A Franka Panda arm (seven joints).
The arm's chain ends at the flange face. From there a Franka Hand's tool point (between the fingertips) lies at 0.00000 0.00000 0.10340 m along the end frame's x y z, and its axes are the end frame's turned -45 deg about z.
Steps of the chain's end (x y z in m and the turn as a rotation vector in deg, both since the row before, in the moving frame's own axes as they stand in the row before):
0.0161 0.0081 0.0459 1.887 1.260 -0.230
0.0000 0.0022 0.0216 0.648 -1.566 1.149
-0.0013 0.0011 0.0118 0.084 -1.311 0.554
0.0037 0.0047 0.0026 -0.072 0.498 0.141
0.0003 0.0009 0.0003 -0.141 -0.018 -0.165
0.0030 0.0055 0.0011 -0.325 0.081 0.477
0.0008 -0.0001 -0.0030 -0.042 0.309 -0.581
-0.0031 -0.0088 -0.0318 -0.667 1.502 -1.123
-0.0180 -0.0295 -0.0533 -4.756 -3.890 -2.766
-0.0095 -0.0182 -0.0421 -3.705 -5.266 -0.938
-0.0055 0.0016 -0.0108 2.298 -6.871 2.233
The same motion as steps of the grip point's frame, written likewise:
0.0097 0.0163 0.0458 0.443 2.225 -0.230
-0.0027 -0.0013 0.0216 1.566 -0.649 1.149
-0.0033 -0.0019 0.0118 0.986 -0.868 0.554
-0.0002 0.0067 0.0026 -0.403 0.301 0.141
-0.0006 0.0010 0.0003 -0.087 -0.112 -0.165
-0.0021 0.0065 0.0011 -0.287 -0.173 0.477
0.0010 0.0009 -0.0030 -0.248 0.189 -0.581
0.0051 -0.0057 -0.0318 -1.534 0.590 -1.123
-0.0028 -0.0322 -0.0539 -0.612 -6.114 -2.766
-0.0053 -0.0215 -0.0428 1.104 -6.343 -0.938
-0.0106 -0.0145 -0.0116 6.483 -3.234 2.233

